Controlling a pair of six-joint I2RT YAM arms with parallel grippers.
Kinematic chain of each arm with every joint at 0, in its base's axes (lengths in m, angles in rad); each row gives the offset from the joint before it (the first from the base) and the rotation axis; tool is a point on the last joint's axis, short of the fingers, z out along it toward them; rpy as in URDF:
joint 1: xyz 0 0 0.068 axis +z
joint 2: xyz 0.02 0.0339 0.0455 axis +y
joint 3: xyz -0.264 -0.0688 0 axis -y
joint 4: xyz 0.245 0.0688 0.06 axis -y
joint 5: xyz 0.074 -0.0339 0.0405 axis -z
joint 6: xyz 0.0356 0 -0.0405 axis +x
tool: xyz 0 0 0 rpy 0 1.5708 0
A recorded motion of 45 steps. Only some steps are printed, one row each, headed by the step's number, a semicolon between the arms.
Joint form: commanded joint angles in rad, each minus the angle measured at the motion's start. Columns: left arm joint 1, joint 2, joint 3, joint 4, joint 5, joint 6; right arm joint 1, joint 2, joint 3, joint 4, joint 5, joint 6.
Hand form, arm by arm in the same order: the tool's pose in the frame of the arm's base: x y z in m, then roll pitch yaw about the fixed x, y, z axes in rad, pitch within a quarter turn. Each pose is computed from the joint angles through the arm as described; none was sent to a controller.
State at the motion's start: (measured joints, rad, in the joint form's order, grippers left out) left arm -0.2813 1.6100 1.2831 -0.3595 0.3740 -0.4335; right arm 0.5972 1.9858 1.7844 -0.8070 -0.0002 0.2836
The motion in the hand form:
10: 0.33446 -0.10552 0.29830 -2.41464 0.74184 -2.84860; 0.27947 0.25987 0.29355 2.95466 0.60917 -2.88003
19: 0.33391 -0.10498 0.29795 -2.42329 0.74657 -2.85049; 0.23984 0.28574 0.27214 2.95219 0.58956 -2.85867
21: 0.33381 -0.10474 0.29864 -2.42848 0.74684 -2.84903; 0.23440 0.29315 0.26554 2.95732 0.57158 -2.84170
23: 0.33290 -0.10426 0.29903 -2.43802 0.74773 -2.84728; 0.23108 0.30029 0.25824 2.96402 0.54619 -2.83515
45: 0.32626 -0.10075 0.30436 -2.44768 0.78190 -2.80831; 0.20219 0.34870 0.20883 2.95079 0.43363 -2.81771
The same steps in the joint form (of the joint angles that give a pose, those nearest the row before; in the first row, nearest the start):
10: 0.0049 -0.0754 -0.0555 0.0538 -0.0823 0.0056; 0.1617 -0.2422 -0.2467 0.0683 0.1053 0.1207
19: 0.0052 -0.0779 -0.0589 0.0539 -0.0899 0.0101; 0.2901 -0.2645 -0.3515 0.1228 0.1562 0.2150
21: 0.0052 -0.0785 -0.0560 0.0486 -0.0959 0.0100; 0.3138 -0.2480 -0.3539 0.1227 0.1559 0.2268
23: 0.0048 -0.0821 -0.0566 0.0425 -0.1066 0.0102; 0.3323 -0.2234 -0.3475 0.1139 0.1557 0.2454
45: 0.0040 -0.1182 -0.0774 0.0532 -0.1589 0.0040; 0.4601 -0.0709 -0.3292 0.1487 0.1359 0.3763

